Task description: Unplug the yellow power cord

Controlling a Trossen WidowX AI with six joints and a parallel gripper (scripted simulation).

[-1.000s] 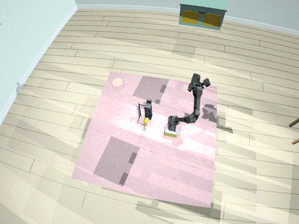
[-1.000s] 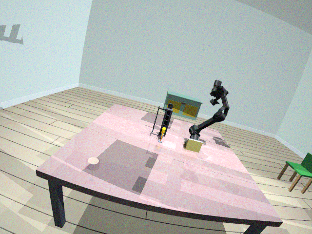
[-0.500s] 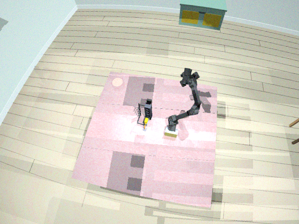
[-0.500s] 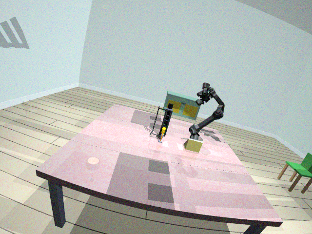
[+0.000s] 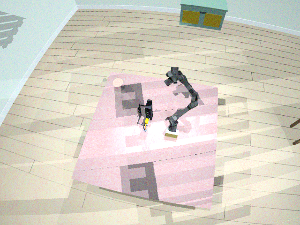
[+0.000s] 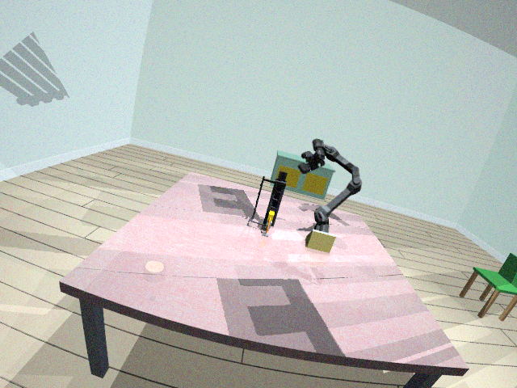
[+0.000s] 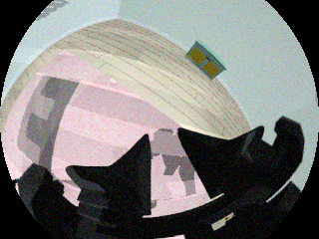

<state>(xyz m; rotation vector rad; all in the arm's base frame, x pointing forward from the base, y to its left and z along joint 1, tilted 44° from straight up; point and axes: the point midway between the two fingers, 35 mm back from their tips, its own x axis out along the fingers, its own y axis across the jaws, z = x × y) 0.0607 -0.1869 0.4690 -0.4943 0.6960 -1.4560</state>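
Now: gripper tip 22 cm short of the yellow plug, 40 cm to the right of it and 16 cm above it.
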